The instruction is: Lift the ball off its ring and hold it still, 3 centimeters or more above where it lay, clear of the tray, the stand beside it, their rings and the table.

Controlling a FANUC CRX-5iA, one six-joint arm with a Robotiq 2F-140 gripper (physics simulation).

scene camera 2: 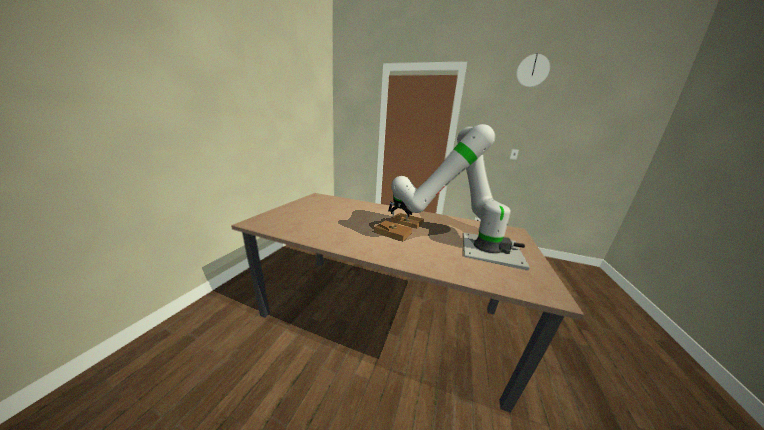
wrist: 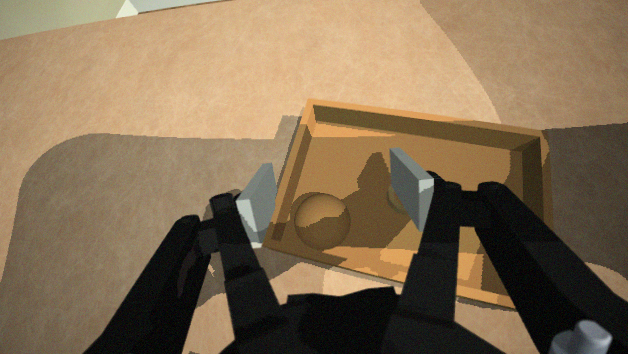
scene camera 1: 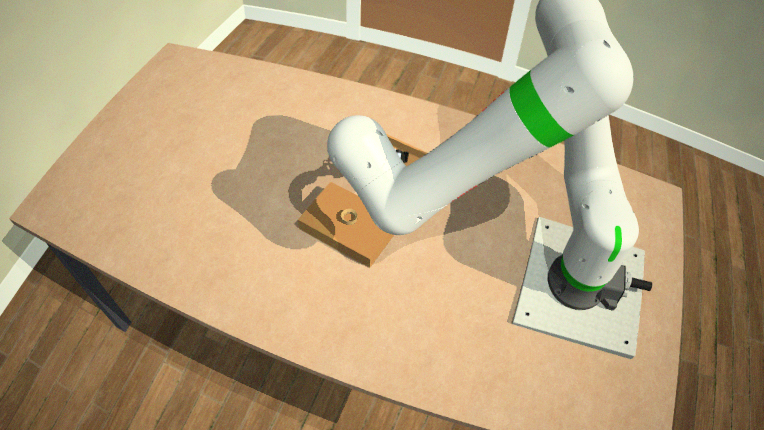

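Seen in the pictures: gripper, fingertip midpoint: (scene camera 2: 400, 216) (wrist: 332, 174); arm's base at its link origin: (scene camera 2: 487, 246) (scene camera 1: 577, 281).
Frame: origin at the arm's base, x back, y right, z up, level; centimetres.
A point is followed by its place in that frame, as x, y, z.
Note:
The brown ball (wrist: 322, 221) {-54.8, 18.1, 3.0} sits in the left corner of the shallow orange-brown tray (wrist: 532, 170) {-39.0, 21.9, 0.3} (scene camera 1: 414, 148) {-45.7, 26.2, 1.3}; its underside and any ring beneath it are hidden. My gripper (wrist: 332, 174) {-54.2, 22.3, 1.0} (scene camera 2: 401, 214) {-54.2, 22.3, 1.0} is open above the tray, one grey pad left of the ball and beyond the tray's left wall, the other well to the right. Gaps show between the ball and both pads. An empty ring (wrist: 396, 199) {-49.2, 20.6, -1.1} on the tray floor is partly covered by the right pad. In scene camera 1 the arm hides the ball.
The orange-brown stand (scene camera 1: 368, 240) {-48.4, -4.4, 2.3} (scene camera 2: 392, 231) {-53.7, -5.7, 2.3}, with a pale ring (scene camera 1: 348, 216) {-54.5, 0.3, 2.3} on top, is beside the tray. The white arm (scene camera 1: 470, 144) {-31.9, -8.4, 41.5} (scene camera 2: 443, 178) {-30.5, -10.2, 36.7} reaches over from its base plate (scene camera 1: 577, 331) {1.3, -12.7, 0.2} (scene camera 2: 497, 258) {2.5, -12.1, 0.2} on the table (scene camera 1: 213, 267) {-80.2, -19.9, -1.4} (scene camera 2: 320, 235) {-92.5, -19.2, -1.4}.

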